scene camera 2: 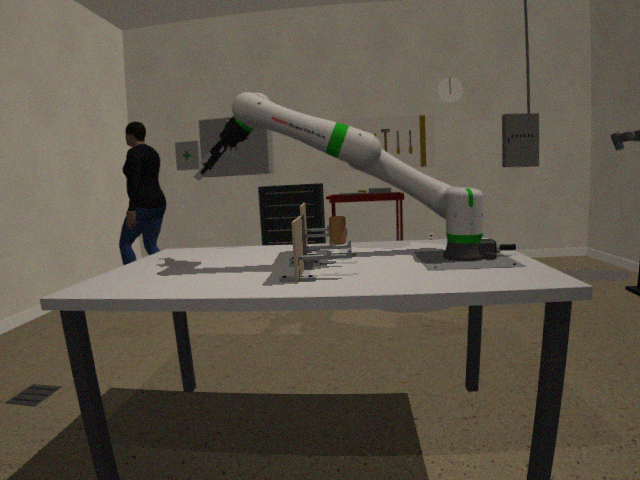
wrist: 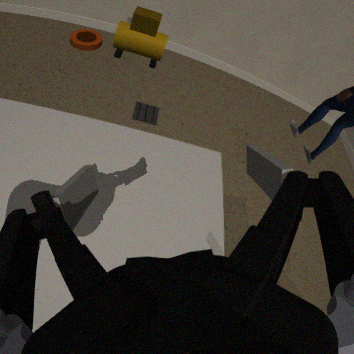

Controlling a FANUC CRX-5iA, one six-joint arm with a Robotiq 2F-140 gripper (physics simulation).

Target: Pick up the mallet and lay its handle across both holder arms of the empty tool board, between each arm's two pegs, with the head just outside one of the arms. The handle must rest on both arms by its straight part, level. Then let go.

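Where they show: gripper, between the fingertips: [scene camera 2: 199,171] [wrist: 169,168]; arm's base, origin of its link: [scene camera 2: 464,257].
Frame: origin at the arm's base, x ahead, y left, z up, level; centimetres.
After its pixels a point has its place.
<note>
In the scene view the mallet's brown cylindrical head [scene camera 2: 337,230] {x 45.1, y 7.2, z 11.8 cm} is upright beside the grey holder arms, above the table; its handle cannot be made out. Two pale tool boards stand upright, seen nearly edge-on: a nearer one [scene camera 2: 296,248] {x 54.1, y 32.0, z 10.1 cm} and a farther one [scene camera 2: 303,214] {x 56.5, y 9.5, z 18.1 cm}. Grey arms reach right from them and overlap in this view, so which arms bear the mallet is hard to tell. My gripper [scene camera 2: 200,174] {x 102.3, y -4.6, z 36.0 cm} [wrist: 169,168] {x 102.3, y -4.6, z 36.0 cm} is open and empty, high above the table's left part, left of the boards and tilted down-left. The mallet and boards do not show in the wrist view.
The white table [scene camera 2: 206,284] {x 82.6, y 35.4, z -0.2 cm} [wrist: 185,200] {x 116.4, y -19.2, z -0.1 cm} carries the robot's base [scene camera 2: 463,250] {x 1.5, y 6.2, z 3.6 cm} at the right. The gripper's shadow falls on its left part. A person [scene camera 2: 143,191] [wrist: 327,117] stands beyond the table. A yellow tank [wrist: 141,41] and an orange ring [wrist: 75,42] are on the floor.
</note>
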